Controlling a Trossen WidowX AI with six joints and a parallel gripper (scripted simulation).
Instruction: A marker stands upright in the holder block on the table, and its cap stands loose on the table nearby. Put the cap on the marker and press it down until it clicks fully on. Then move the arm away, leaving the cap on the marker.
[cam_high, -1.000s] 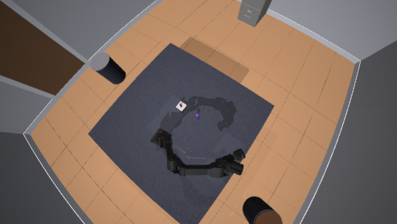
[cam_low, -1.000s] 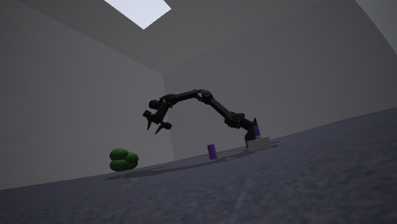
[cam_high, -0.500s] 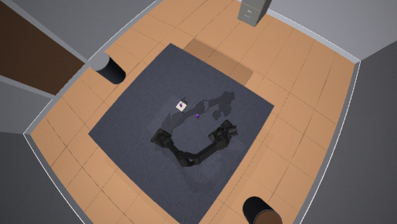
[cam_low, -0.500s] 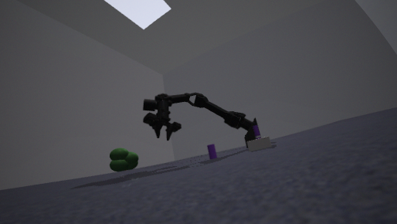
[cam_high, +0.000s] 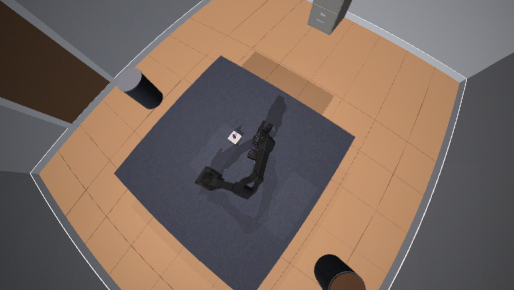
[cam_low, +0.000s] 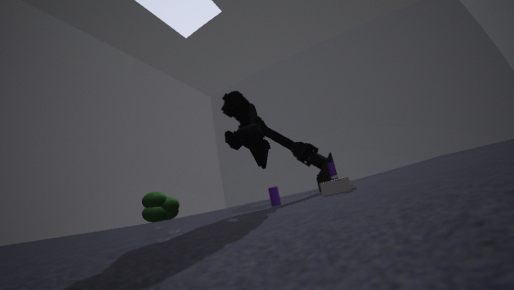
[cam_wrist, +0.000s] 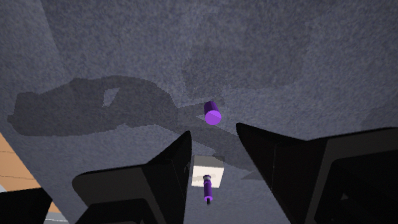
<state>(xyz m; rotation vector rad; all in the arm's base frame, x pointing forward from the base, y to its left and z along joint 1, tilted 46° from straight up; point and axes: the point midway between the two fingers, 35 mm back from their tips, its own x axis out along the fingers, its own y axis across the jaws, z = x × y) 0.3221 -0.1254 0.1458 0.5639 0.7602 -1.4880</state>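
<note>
Right now my gripper tip is 1 cm past the purple marker cap, 2 cm to the right of it and 9 cm above it. Round my gripper tip: holder block (1 cm ahead, 19 cm to the left, 10 cm below).
</note>
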